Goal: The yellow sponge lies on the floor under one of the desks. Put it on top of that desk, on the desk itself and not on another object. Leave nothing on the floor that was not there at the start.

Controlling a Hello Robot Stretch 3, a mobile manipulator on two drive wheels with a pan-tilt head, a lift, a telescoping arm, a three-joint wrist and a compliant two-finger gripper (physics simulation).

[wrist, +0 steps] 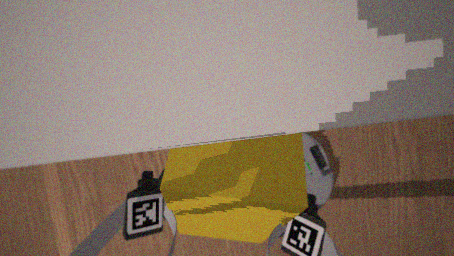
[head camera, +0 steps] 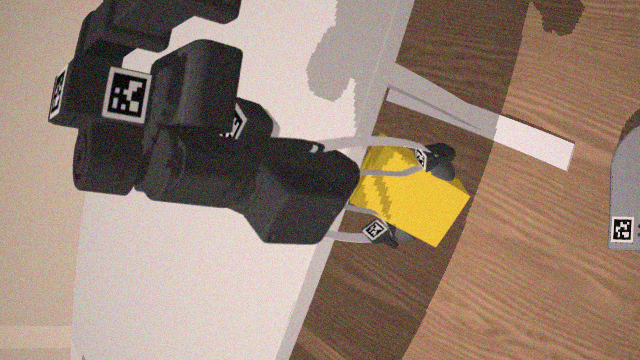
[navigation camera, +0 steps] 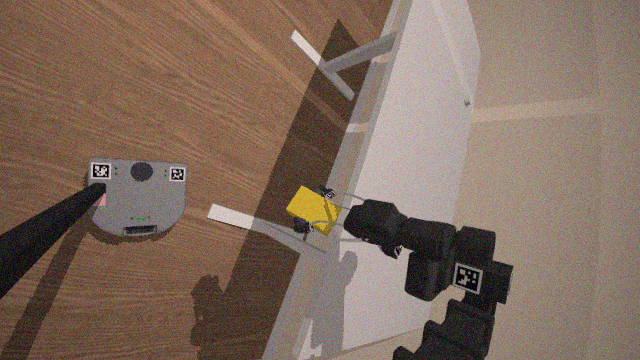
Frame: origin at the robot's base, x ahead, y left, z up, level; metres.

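Seen in the pictures: gripper, fingertip midpoint: [head camera: 428, 199] [navigation camera: 304, 206]; robot's base, origin of the base link: [navigation camera: 141, 170].
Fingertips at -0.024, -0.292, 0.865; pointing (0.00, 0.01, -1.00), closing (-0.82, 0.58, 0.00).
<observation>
Offsets run from my fingertips to a thing's top centre, as dx, dy, dz. "pt": to the spot under its first point. Level surfaces: height alone.
The yellow sponge @[-0.007, -0.008, +0.079] [head camera: 435, 215] [navigation camera: 302, 202] [wrist: 230, 227] is off the floor, between the fingertips. My gripper [head camera: 417, 199] [navigation camera: 314, 209] [wrist: 226, 187] is shut on it, one finger on each side. The white desk @[dz +0.085] [head camera: 200, 290] [navigation camera: 400, 125] [wrist: 150, 75] has its long edge right at the sponge. In the head and navigation views the sponge shows beside that edge, over the shaded floor. In the wrist view the desk edge runs along the sponge's far side and may hide part of it. Whether they touch, I cannot tell.
A white desk foot @[pt -0.217, -0.135, -0.840] [head camera: 535, 142] [navigation camera: 230, 216] sticks out on the floor near the sponge; another foot @[pt +0.947, -0.572, -0.840] [navigation camera: 306, 47] stands farther along. My grey base [head camera: 625, 185] [navigation camera: 145, 197] [wrist: 322, 175] is on the floor away from the desk. The beige wall [head camera: 35, 225] [navigation camera: 545, 200] is behind the desk.
</observation>
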